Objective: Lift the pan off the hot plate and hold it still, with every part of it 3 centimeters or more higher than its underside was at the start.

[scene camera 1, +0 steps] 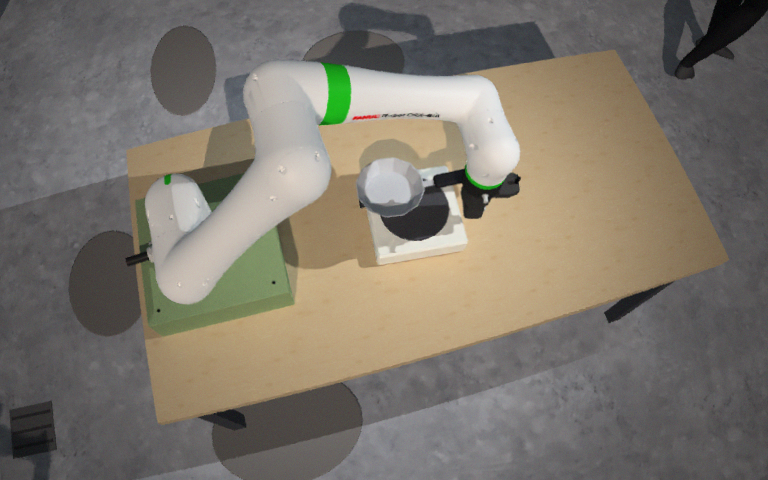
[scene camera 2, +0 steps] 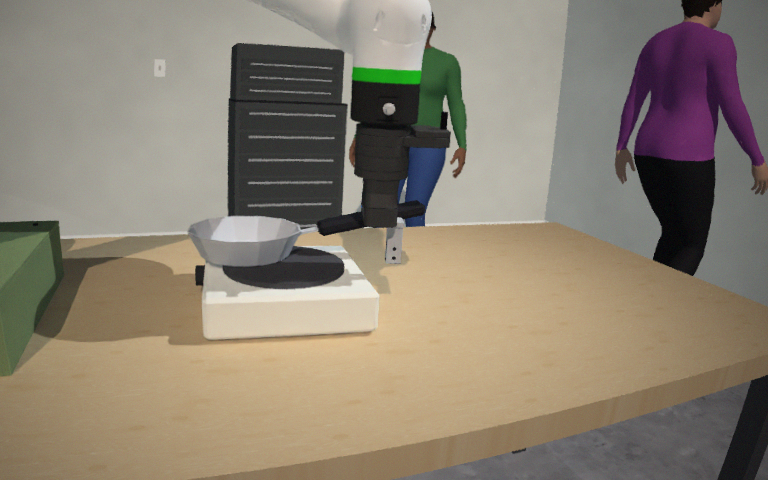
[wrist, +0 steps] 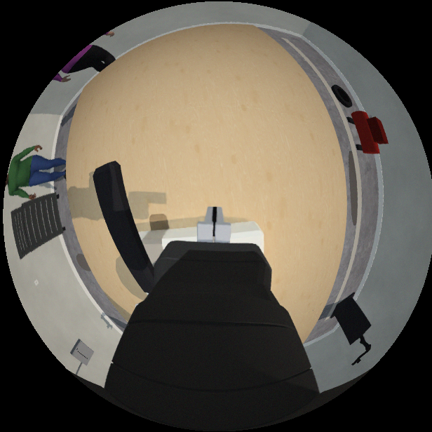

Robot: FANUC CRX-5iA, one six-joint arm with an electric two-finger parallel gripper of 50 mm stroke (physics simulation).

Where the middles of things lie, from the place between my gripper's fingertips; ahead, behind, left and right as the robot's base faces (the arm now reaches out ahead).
Now: the grey faceted pan [scene camera 2: 242, 241] 9 cm behind my hand, 13 cm to the left of it and 3 cm above it. From my hand the other things lie so: white hot plate [scene camera 2: 315, 290] 15 cm behind, 8 cm to the left, 5 cm below.
